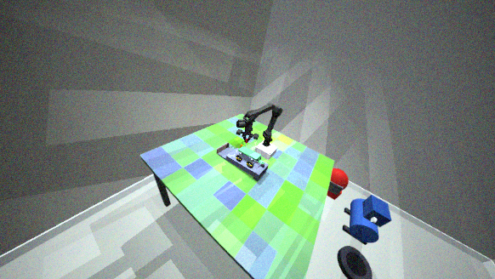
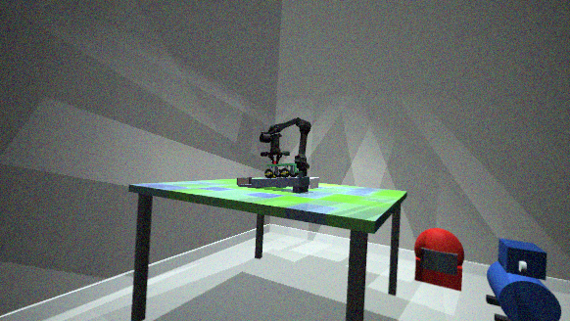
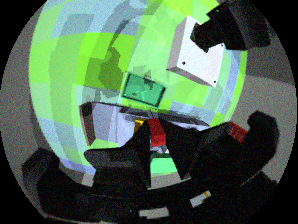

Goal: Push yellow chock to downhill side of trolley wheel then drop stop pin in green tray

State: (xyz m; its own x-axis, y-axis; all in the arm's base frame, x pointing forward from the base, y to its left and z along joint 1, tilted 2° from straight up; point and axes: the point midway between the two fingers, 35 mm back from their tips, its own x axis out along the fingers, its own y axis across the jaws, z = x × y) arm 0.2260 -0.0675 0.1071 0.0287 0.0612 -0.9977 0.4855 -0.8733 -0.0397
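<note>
The red-headed stop pin lies right at my gripper tip. Also, from my gripper tip: yellow chock (40 mm ahead, 20 mm to the left, 50 mm below); green tray (30 mm behind, 140 mm below); green-topped trolley (90 mm ahead, 120 mm to the left, 20 mm below).
</note>
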